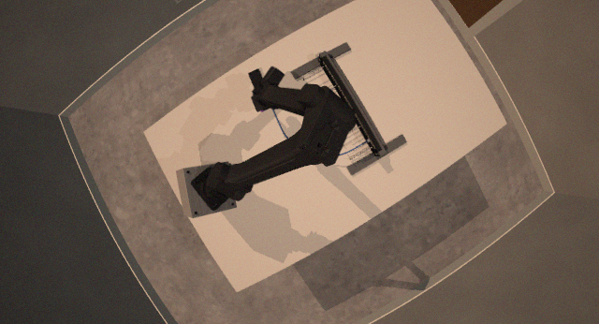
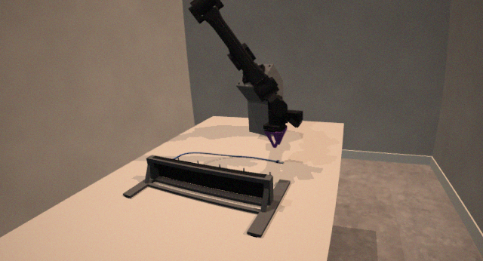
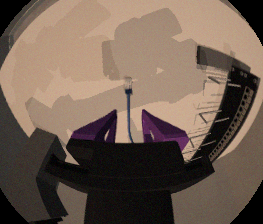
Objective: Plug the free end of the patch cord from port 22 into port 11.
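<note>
The plug lies 8 cm below my hand, 2 cm to the left of it and 1 cm ahead of it.
</note>
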